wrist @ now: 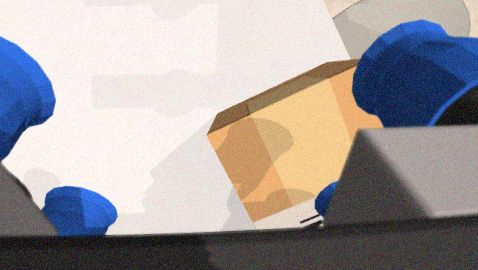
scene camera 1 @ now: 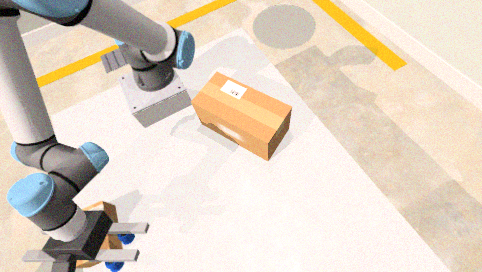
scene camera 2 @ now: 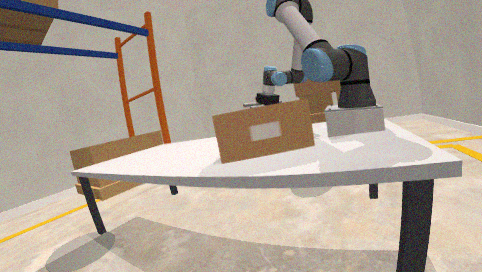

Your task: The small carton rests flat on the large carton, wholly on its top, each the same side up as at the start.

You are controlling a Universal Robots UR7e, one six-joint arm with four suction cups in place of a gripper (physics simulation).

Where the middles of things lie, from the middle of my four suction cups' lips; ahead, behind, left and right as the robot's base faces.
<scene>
Right now the small carton point(wrist: 280, 148) is 90 mm below my suction cup, 70 mm behind it and 50 mm to the right of it. Also, from my suction cup: large carton point(scene camera 1: 255, 121) (530 mm to the left, 230 mm behind, 50 mm below).
</scene>
